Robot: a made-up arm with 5 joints. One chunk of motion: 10 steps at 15 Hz.
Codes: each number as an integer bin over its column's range. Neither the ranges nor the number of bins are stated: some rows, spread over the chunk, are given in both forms.
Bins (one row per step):
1: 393 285 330 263 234
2: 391 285 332 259 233
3: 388 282 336 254 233
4: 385 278 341 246 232
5: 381 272 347 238 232
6: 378 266 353 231 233
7: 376 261 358 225 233
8: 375 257 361 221 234
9: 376 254 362 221 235
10: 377 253 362 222 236
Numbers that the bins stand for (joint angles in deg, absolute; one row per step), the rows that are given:
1: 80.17 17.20 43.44 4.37 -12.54
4: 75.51 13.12 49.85 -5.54 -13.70
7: 70.26 3.21 59.76 -17.78 -13.12
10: 70.84 -1.46 62.10 -19.53 -11.37
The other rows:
2: 79.00 17.20 44.60 2.04 -13.12
3: 77.25 15.45 46.94 -0.87 -13.12
5: 73.17 9.62 53.35 -10.20 -13.70
6: 71.42 6.12 56.85 -14.28 -13.12
8: 69.67 0.87 61.51 -20.12 -12.54
9: 70.26 -0.87 62.10 -20.12 -11.95

